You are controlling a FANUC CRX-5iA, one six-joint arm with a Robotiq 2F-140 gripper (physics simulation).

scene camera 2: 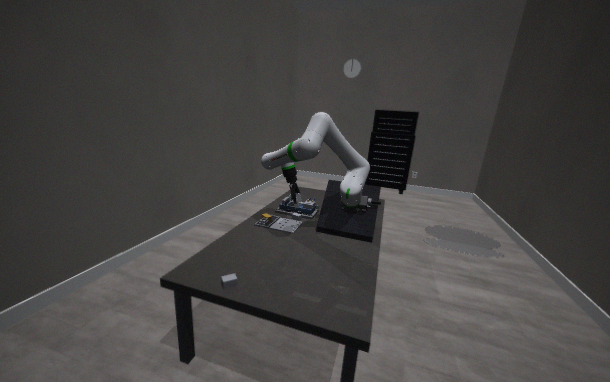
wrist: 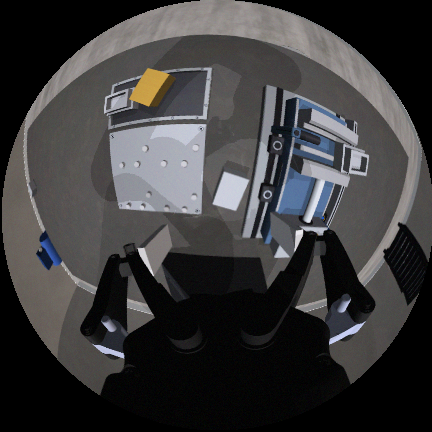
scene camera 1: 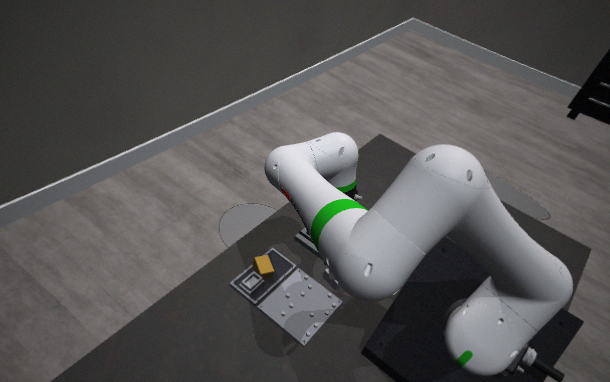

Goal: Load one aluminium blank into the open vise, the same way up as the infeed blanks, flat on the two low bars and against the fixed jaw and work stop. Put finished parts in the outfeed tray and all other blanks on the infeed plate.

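Places are measured from the arm's base along level axes (x ahead, y right, z down), in millimetres.
Where they show: gripper, fingertip midpoint: (scene camera 2: pixel 298 205) (wrist: pixel 219 229); arm's base, origin of the base link: (scene camera 2: pixel 351 203).
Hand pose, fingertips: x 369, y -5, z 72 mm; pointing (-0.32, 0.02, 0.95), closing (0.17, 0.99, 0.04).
Note:
Each offset is from my fingertips to the centre of the thing. "pt": to the spot under its first point.
My gripper (scene camera 2: pixel 295 199) (wrist: pixel 219 229) is open and empty, low over the vise @(dx +54, dy +152, dz +66 mm) (scene camera 2: pixel 287 206) (wrist: pixel 295 192); in the wrist view its right finger covers part of the vise. In scene camera 1 the arm hides the gripper and most of the vise (scene camera 1: pixel 306 240). A plain silver blank @(dx +15, dy +17, dz +98 mm) (scene camera 2: pixel 297 215) (wrist: pixel 230 191) lies on the table between vise and infeed plate @(dx +40, dy -125, dz +112 mm) (scene camera 1: pixel 300 322) (scene camera 2: pixel 286 224) (wrist: pixel 160 180). The pinned plate bears no blank. The outfeed tray @(pt dx +166, dy -29, dz +103 mm) (scene camera 1: pixel 287 258) (wrist: pixel 208 92) holds a pocketed part @(dx +185, dy -179, dz +92 mm) (scene camera 1: pixel 251 282) (wrist: pixel 119 101). Another pocketed piece @(dx +118, dy +193, dz +19 mm) (wrist: pixel 357 161) shows at the vise's right side.
An orange block @(dx +195, dy -115, dz +89 mm) (scene camera 1: pixel 263 265) (scene camera 2: pixel 266 215) (wrist: pixel 151 87) sits askew in the outfeed tray. A silver block @(dx +53, dy -811, dz +98 mm) (scene camera 2: pixel 229 279) lies near the table's front left corner. The black base plate (scene camera 1: pixel 415 310) (scene camera 2: pixel 345 229) is beside the vise. A black cabinet (scene camera 2: pixel 393 150) stands behind.

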